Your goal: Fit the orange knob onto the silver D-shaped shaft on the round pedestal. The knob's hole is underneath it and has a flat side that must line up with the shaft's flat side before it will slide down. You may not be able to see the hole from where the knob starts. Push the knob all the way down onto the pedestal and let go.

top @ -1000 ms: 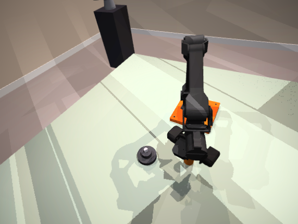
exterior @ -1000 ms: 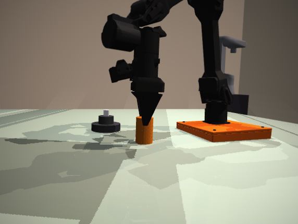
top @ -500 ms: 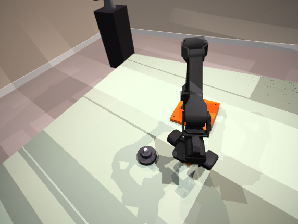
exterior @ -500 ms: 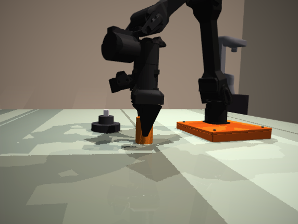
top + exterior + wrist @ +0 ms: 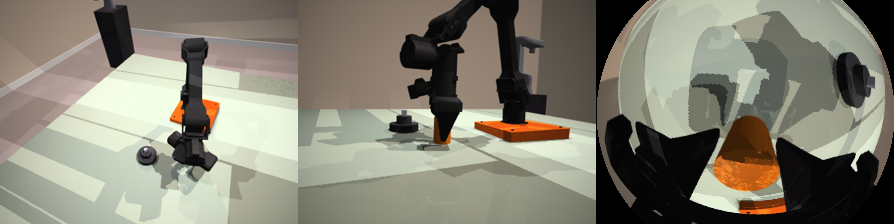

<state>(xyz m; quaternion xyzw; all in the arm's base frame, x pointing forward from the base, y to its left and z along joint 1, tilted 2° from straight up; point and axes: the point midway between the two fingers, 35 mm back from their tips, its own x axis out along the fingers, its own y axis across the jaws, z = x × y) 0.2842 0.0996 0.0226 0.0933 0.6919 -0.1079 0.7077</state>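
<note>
My gripper tip is now 6 cm short of the round pedestal, 17 cm to the left of it and 2 cm below it. Round my gripper tip: orange knob 3 cm above.
</note>
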